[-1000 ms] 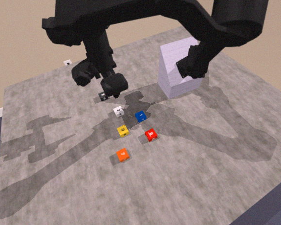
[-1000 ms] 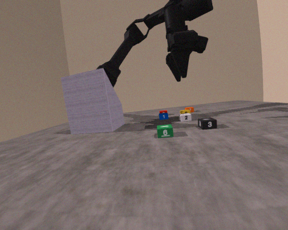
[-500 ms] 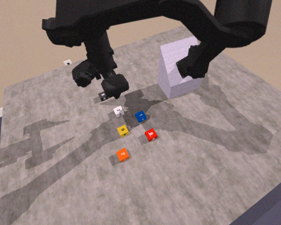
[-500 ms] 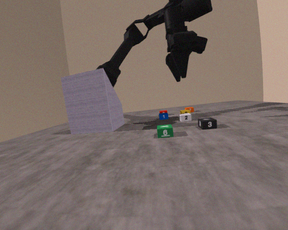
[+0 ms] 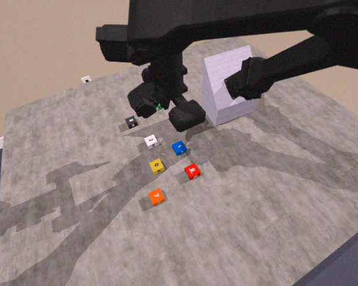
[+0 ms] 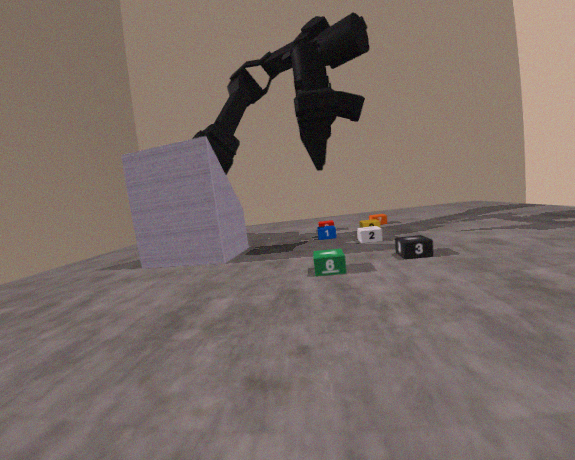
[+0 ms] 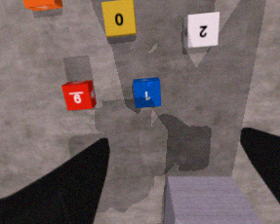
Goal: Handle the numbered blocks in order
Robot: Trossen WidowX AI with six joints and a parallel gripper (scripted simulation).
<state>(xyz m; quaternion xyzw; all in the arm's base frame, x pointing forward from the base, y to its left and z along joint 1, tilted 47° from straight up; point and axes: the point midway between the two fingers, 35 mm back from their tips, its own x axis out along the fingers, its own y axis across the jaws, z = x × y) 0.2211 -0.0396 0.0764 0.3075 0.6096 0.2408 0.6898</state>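
Right now my gripper tip is 8 cm short of the yellow 0 block, 3 cm to the right of it and 12 cm above it. Round my gripper tip: red 9 block (1 cm ahead, 10 cm to the left, 12 cm below); then white 2 block (6 cm ahead, 5 cm to the right, 12 cm below); then blue 1 block (1 cm to the left, 12 cm below).
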